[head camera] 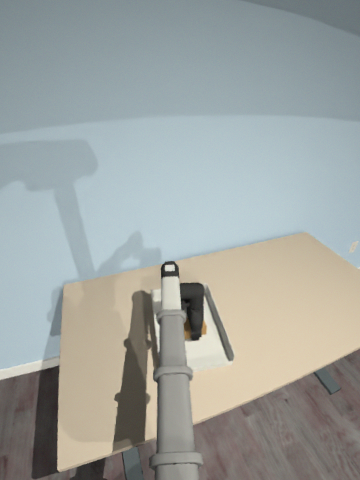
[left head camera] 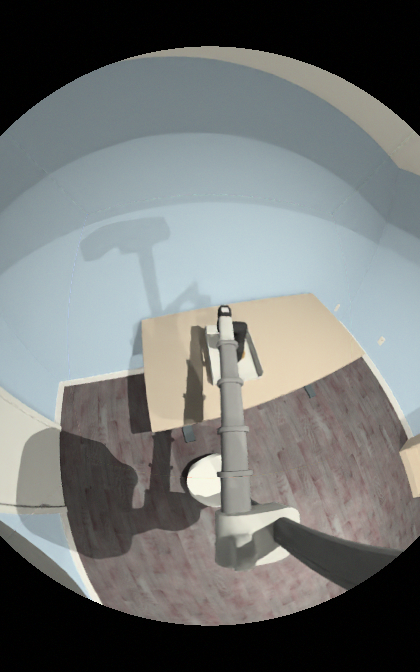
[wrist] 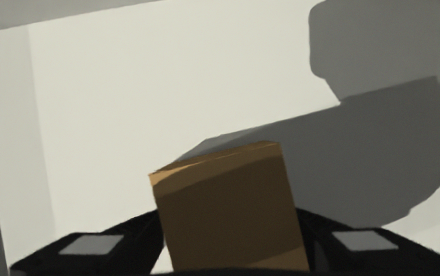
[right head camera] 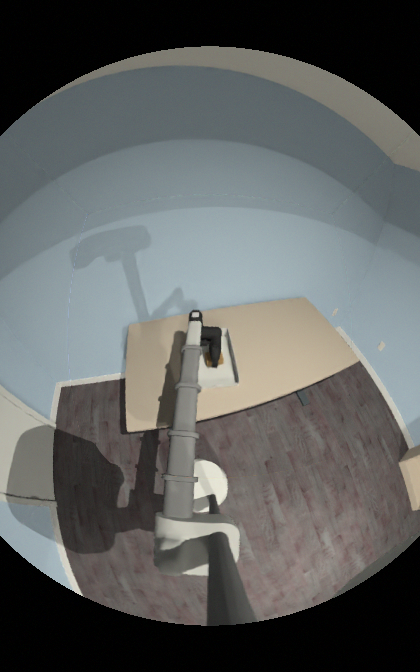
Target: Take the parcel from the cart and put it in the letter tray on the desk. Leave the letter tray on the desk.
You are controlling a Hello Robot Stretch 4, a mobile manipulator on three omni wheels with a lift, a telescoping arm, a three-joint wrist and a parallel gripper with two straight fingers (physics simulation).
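Places are measured from the robot's base along level axes (x ahead, y left, z up), in metres.
Pixels of known places: gripper, fingertip midpoint: (head camera: 194,331) (wrist: 225,226).
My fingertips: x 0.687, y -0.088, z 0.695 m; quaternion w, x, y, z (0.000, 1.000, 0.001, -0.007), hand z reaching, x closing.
Ahead of a thing's pixels: the offset from my fingertips to its top centre. Level surfaces: height alone.
The brown parcel {0.005 m ahead, 0.004 m left, 0.050 m up} (wrist: 228,208) (head camera: 202,329) (right head camera: 220,359) sits in the white letter tray {0.013 m ahead, 0.026 m left, 0.067 m up} (head camera: 212,351) (left head camera: 244,369) (right head camera: 220,378) (wrist: 144,88) on the tan desk {0.003 m down} (head camera: 279,291) (left head camera: 300,335) (right head camera: 280,340). My gripper (wrist: 228,243) (head camera: 195,334) (right head camera: 212,356) is open, pointing down into the tray. Its two black fingers stand on either side of the parcel with small gaps. The arm hides the tray's left part in the head view. The tray's grey side wall (head camera: 219,323) runs along its right.
The desk stands against a light blue wall (head camera: 193,180) on grey legs (head camera: 327,381). Wooden floor (left head camera: 310,450) lies in front of it. My base (left head camera: 202,480) is close to the desk's front edge. A tan object (left head camera: 412,470) shows at the far right.
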